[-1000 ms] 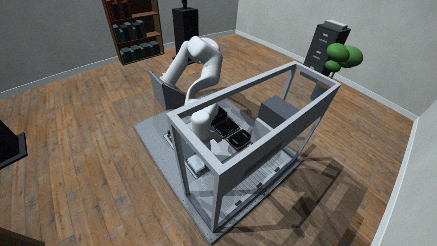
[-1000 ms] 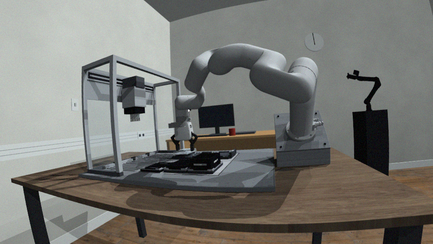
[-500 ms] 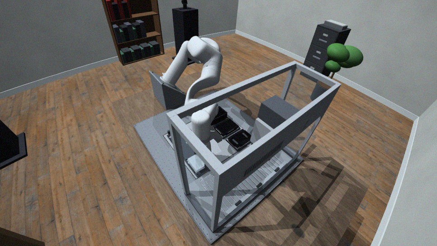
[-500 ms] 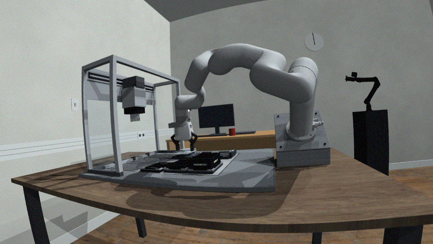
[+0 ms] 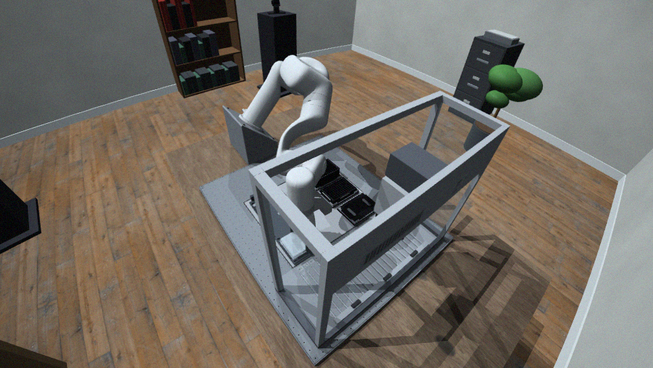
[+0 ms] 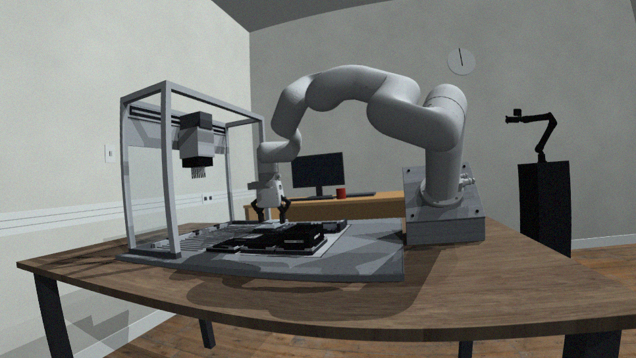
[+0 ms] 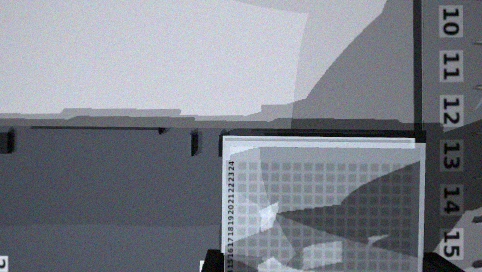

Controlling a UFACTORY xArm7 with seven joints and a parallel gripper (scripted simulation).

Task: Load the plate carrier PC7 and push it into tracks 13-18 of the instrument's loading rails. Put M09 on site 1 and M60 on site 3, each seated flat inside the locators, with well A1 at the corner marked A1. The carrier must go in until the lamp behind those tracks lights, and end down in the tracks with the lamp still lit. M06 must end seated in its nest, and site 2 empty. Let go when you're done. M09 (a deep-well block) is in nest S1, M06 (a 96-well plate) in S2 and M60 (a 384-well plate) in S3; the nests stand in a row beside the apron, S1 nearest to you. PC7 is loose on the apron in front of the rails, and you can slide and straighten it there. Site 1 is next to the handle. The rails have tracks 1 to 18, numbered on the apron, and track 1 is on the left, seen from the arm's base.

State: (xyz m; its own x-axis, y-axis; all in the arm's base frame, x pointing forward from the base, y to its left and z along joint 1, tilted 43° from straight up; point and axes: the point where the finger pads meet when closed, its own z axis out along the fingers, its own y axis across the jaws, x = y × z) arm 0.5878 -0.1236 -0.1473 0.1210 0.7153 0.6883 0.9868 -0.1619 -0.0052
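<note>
Now: hand 190 mm past the deep-well block M09 and 280 mm to the right of it. From my hand the other things lie so: nest S3: 30 mm ahead, 260 mm to the left, 30 mm below; plate M60: 10 mm below; carrier PC7: 110 mm behind, 10 mm to the left, 20 mm below.
</note>
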